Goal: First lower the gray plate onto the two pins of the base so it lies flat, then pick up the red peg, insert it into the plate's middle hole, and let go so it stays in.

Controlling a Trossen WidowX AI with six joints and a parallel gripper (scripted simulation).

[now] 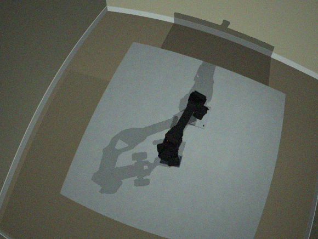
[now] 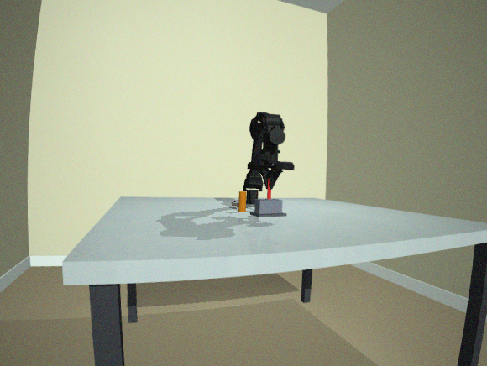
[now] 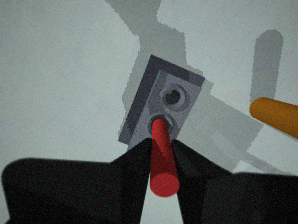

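Now: the red peg right at my gripper tip. From my gripper tip the other things lie so: orange cylinder (100 mm behind, 90 mm to the right, 60 mm below); dark flat base (90 mm below); gray plate (50 mm below).
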